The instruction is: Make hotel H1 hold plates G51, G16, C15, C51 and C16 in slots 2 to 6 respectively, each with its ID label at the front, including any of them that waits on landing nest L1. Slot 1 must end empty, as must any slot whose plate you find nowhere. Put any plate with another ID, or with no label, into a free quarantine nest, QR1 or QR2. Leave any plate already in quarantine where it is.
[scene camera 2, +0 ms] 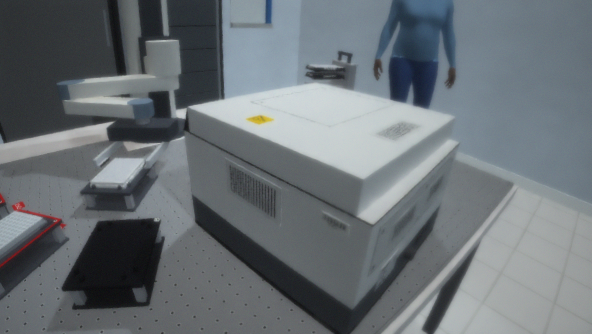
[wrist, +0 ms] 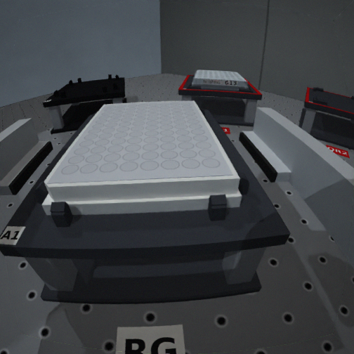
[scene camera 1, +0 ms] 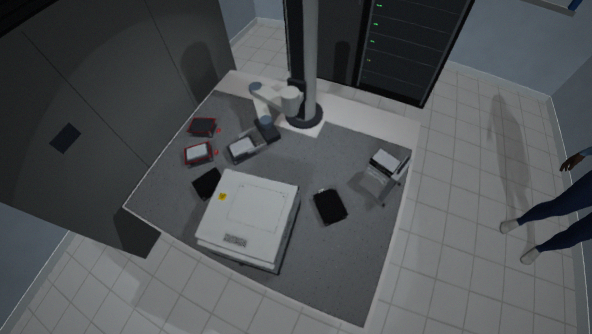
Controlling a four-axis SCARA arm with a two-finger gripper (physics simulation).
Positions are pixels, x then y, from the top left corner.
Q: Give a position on a plate labelled G13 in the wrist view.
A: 218, 79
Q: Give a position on a black nest N6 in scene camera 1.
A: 330, 205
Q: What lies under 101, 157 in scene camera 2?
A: My gripper.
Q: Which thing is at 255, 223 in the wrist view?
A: A dark regrip nest RG.
